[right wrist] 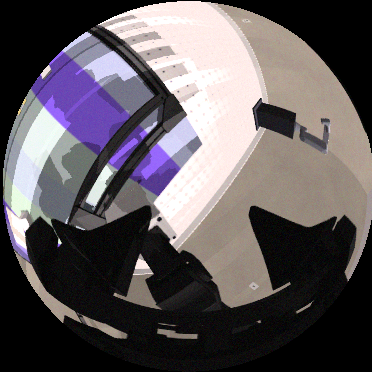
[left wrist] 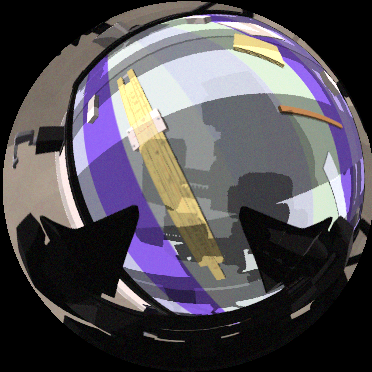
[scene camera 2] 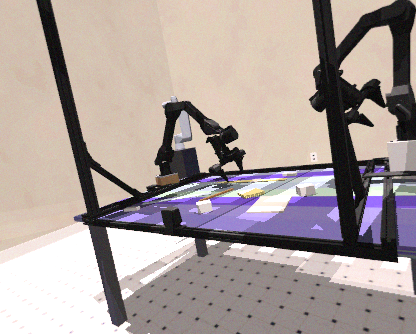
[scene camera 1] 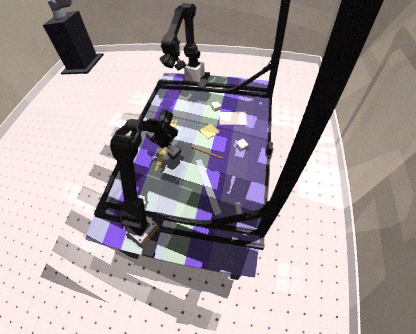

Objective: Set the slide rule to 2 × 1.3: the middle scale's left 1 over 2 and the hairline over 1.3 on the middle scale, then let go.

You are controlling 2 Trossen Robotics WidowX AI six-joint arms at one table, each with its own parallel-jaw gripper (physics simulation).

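Note:
The yellow slide rule [scene camera 1: 161,156] [scene camera 2: 270,180] [left wrist: 172,185] lies flat on the table, partly hidden by the left arm in scene camera 1. In the left wrist view its middle scale [left wrist: 216,270] sticks out at the lower end, and a gap shows between the two rails at the upper end. The pale cursor [left wrist: 159,121] sits near the upper end. The numbers are too small to read. My left gripper [scene camera 1: 162,144] [scene camera 2: 233,174] [left wrist: 189,212] is open above the rule's lower half. My right gripper [scene camera 1: 174,64] [scene camera 2: 377,115] [right wrist: 201,211] is open and empty, raised near its base, away from the rule.
A yellow pad [scene camera 1: 209,131] [scene camera 2: 251,193] [left wrist: 257,49], an orange stick [scene camera 1: 207,152] [left wrist: 310,116], a cream sheet [scene camera 1: 233,118], white blocks [scene camera 1: 242,144] [scene camera 1: 216,106] and a long pale strip [scene camera 1: 208,187] lie on the table. A small white block [left wrist: 93,108] lies beside the rule. Black beams edge the table.

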